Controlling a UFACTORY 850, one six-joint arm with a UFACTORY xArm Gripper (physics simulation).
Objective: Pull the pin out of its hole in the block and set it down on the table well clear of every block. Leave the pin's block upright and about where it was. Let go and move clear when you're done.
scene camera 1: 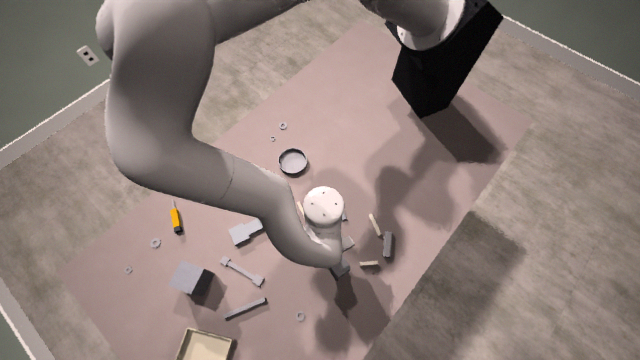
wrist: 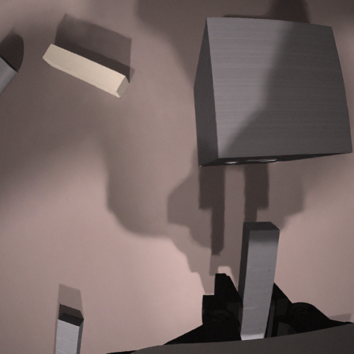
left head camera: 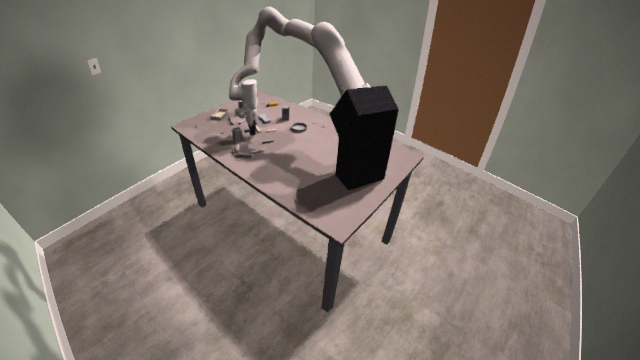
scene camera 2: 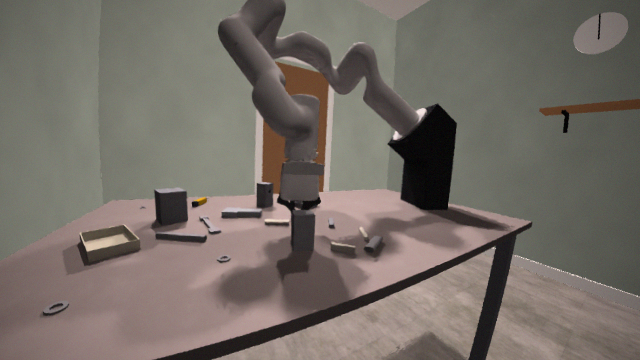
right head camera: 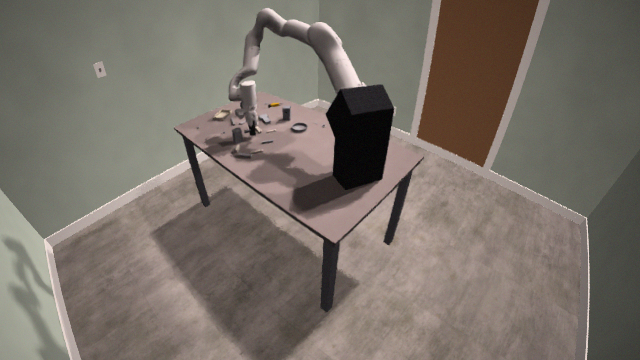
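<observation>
The grey block (left head camera: 237, 135) (right head camera: 237, 135) (scene camera 1: 340, 270) (scene camera 2: 303, 232) (wrist: 280, 90) stands upright on the table near its edge. In the wrist view, holes show faintly on its side facing the gripper. The pin (wrist: 259, 275) is a square grey bar. Its free end points toward the block, with a gap between them in the wrist view. My gripper (left head camera: 252, 130) (scene camera 2: 299, 203) (wrist: 237, 297) is shut on the pin, beside the block. In scene camera 2 the block hides the pin and fingertips; in scene camera 1 the arm hides them.
Near the block lie cream sticks (scene camera 2: 343, 247) (wrist: 87, 71) and a dark bar (scene camera 1: 388, 244) (scene camera 2: 373, 244). A small holed block (scene camera 2: 264, 195), a large block (scene camera 1: 189, 278) (scene camera 2: 171, 206), a wrench (scene camera 1: 242, 271), a long bar (scene camera 1: 245, 308), a tray (scene camera 2: 112, 250) and a yellow knife (scene camera 1: 175, 220) are farther off.
</observation>
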